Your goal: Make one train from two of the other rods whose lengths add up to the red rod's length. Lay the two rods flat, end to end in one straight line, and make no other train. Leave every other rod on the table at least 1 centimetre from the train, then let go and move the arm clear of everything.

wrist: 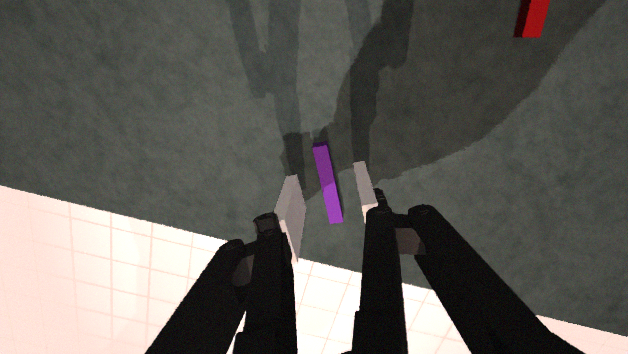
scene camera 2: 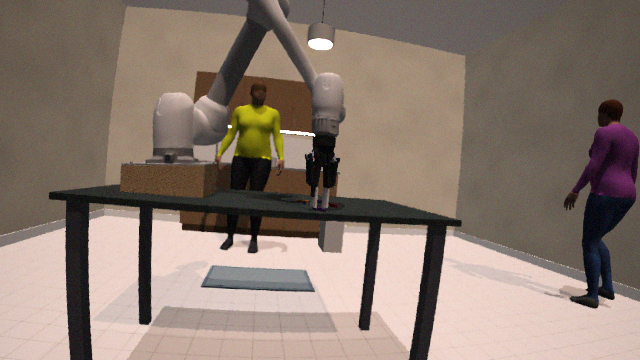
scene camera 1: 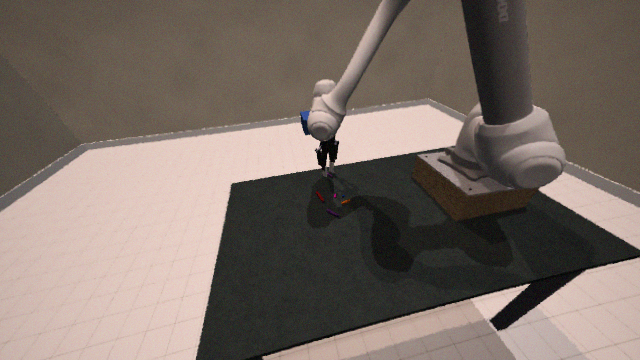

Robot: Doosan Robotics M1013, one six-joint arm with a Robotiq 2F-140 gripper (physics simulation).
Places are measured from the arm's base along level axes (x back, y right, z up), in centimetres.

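Pixels of known places: gripper, fingertip midpoint: (wrist: 328, 186) (scene camera 2: 319, 207) (scene camera 1: 328, 173); arm's base, origin of the base link: (scene camera 2: 173, 162) (scene camera 1: 469, 166).
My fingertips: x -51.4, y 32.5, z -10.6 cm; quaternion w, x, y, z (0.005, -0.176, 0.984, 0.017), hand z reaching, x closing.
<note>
For each thing: its top centre in the pictures, then the offset to it from my fingertips. Level surfaces: height alone.
- red rod, middle of its top: (scene camera 2: 332, 203) (scene camera 1: 319, 195) dx -9.6, dy -14.4, dz +0.0 cm
- short magenta rod, middle of its top: (scene camera 1: 335, 195) dx -3.0, dy -16.6, dz +0.0 cm
- small blue rod, middle of its top: (scene camera 1: 343, 195) dx +0.4, dy -18.1, dz +0.0 cm
- orange rod, middle of its top: (scene camera 1: 345, 201) dx -0.2, dy -22.1, dz +0.0 cm
- second purple rod, middle of its top: (scene camera 1: 332, 212) dx -8.1, dy -26.0, dz +0.0 cm
- dark table, its level: dz -1.0 cm
My gripper (scene camera 1: 328, 173) (scene camera 2: 320, 204) (wrist: 328, 186) is open, low over the table, with its fingers on either side of a purple rod (scene camera 1: 331, 175) (scene camera 2: 320, 209) (wrist: 328, 187). That rod lies flat near the table edge; gaps show between it and both pads in the wrist view. The red rod (scene camera 1: 320, 197) (scene camera 2: 334, 205) (wrist: 535, 17) lies apart from it, partly shown at the upper right of the wrist view. In scene camera 1, a short magenta rod (scene camera 1: 335, 196), a small blue rod (scene camera 1: 343, 196), an orange rod (scene camera 1: 346, 202) and a second purple rod (scene camera 1: 333, 213) lie apart.
The dark table (scene camera 1: 270, 260) (scene camera 2: 400, 212) (wrist: 100, 125) ends just behind the gripper, with the tiled floor beyond. The arm's base stands on a brown block (scene camera 1: 440, 192) (scene camera 2: 165, 179). Two people, in yellow (scene camera 2: 254, 130) and purple (scene camera 2: 614, 160) tops, stand away from the table.
</note>
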